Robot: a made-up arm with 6 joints.
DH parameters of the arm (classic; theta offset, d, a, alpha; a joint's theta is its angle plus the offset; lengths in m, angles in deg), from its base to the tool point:
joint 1: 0 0.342 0 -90
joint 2: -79.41 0 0.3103 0
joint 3: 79.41 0 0.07 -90
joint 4: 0 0.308 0 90
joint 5: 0 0 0.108 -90
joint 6: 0 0.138 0 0
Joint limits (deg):
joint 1: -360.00..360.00
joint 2: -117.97..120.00
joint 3: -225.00..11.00
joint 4: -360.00..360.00
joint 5: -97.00..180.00
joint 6: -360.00..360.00
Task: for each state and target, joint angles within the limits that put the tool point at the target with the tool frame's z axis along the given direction. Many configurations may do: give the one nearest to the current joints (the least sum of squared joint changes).
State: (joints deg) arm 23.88 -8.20 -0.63 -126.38 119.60 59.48
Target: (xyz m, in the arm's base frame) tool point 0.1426 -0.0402 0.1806 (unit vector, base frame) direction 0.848 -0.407 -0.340
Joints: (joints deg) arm 12.80 2.90 10.88 -143.71 81.10 59.48
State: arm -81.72 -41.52 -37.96 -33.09 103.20 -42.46
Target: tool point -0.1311 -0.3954 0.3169 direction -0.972 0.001 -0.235
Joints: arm -92.96 6.44 -42.91 -84.11 77.40 -42.46
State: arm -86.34 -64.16 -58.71 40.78 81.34 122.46
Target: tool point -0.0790 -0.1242 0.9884 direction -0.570 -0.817 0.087
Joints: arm -122.47 -41.49 -91.33 -3.94 37.89 122.46
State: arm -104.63 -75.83 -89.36 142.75 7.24 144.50
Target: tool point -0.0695 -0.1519 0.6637 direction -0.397 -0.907 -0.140
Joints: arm -112.29 -49.31 -68.54 177.72 -35.93 144.50
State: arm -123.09 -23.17 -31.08 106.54 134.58 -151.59
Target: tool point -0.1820 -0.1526 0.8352 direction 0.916 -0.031 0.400
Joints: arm -164.26 -15.48 -71.79 142.13 153.03 -151.59
